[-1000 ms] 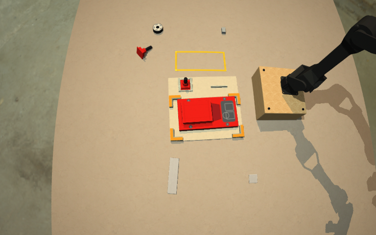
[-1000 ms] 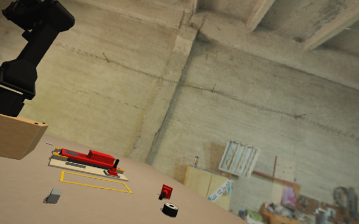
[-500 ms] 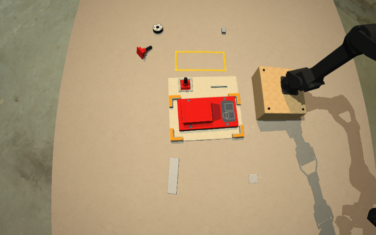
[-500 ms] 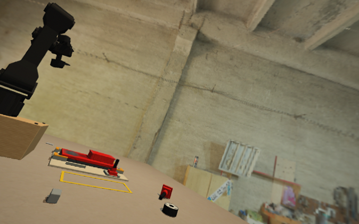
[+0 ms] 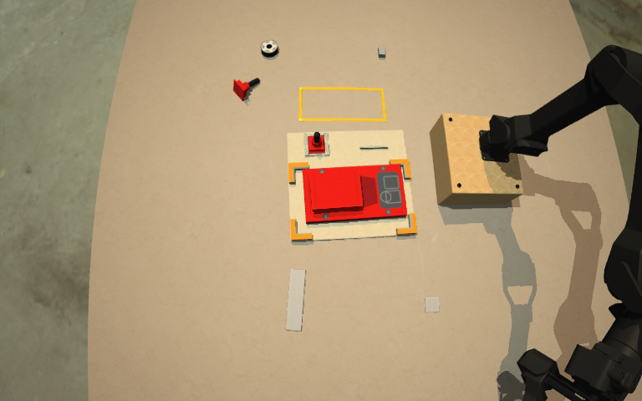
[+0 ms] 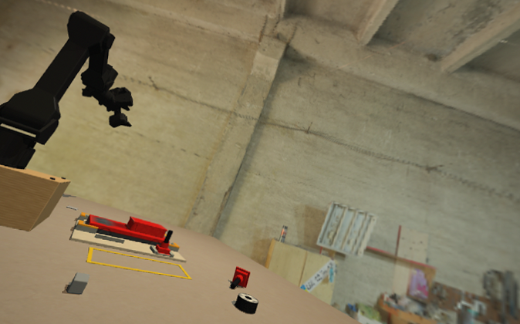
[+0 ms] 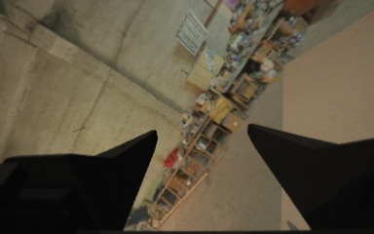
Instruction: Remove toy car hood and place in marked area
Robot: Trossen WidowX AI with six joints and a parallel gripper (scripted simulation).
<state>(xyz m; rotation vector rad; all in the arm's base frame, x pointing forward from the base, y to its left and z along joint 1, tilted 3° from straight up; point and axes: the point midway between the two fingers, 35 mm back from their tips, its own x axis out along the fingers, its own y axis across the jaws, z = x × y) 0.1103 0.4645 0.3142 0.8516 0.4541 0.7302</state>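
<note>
The hood lies 400 mm to the right of my gripper tip, 360 mm below it and 200 mm ahead of it. Round my gripper tip: black wheel 750 mm to the right, 390 mm below, 360 mm ahead; grey strip 400 mm below, 270 mm ahead, 190 mm to the right; grey square 400 mm below, 180 mm to the right.
</note>
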